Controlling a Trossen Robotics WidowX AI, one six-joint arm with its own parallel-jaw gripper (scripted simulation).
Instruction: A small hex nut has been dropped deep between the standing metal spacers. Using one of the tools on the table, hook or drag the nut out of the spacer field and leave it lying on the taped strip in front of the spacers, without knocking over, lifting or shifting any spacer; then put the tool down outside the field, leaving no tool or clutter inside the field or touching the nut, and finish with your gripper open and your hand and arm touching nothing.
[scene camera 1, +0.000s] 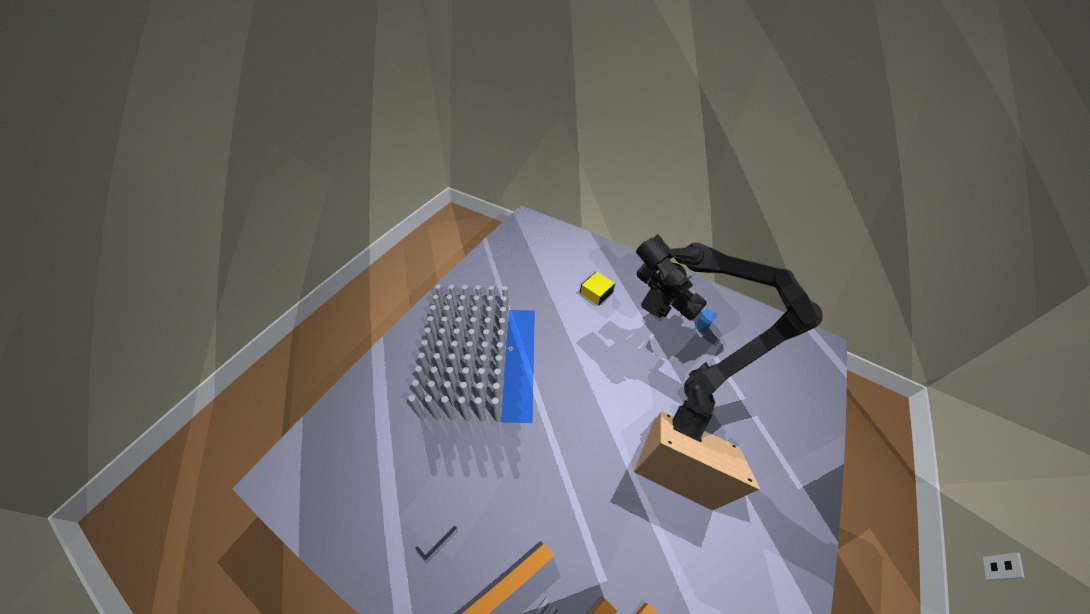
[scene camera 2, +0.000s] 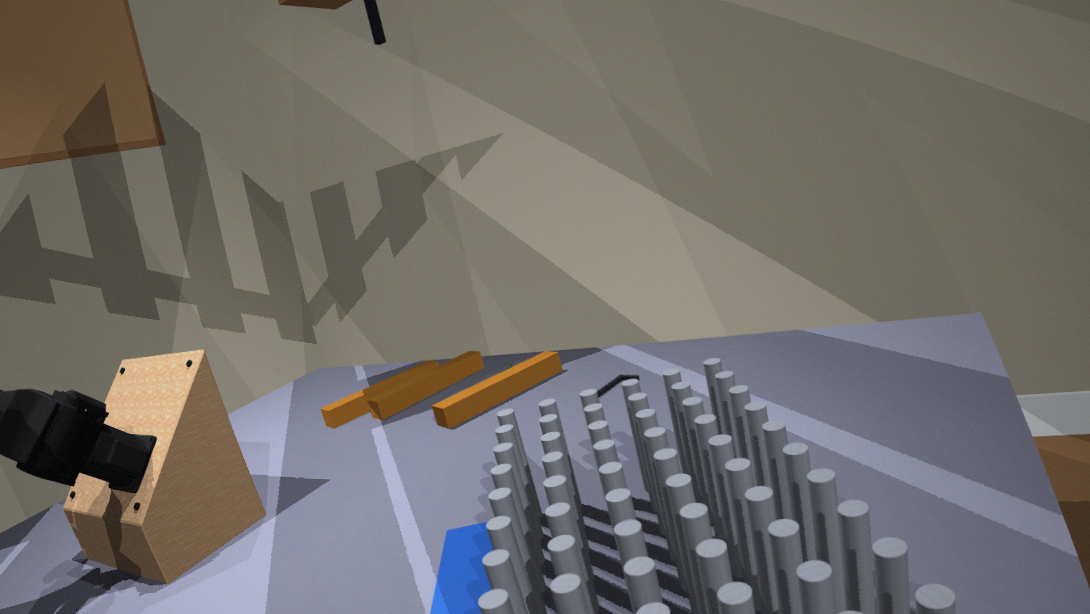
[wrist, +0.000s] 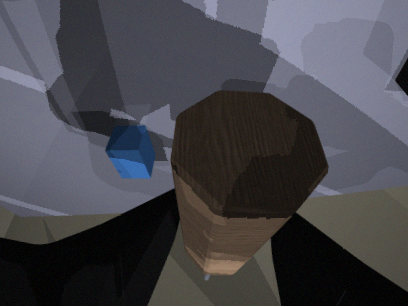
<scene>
My gripper (scene camera 1: 669, 296) carries a wooden-handled pick (wrist: 242, 163). Also in view: a blue cube (wrist: 129, 147).
My gripper shows as well in the wrist view (wrist: 227, 205). Scene camera 2 does not show the wooden-handled pick: it is out of frame. Scene camera 2 misses the blue cube: it is out of frame.
</scene>
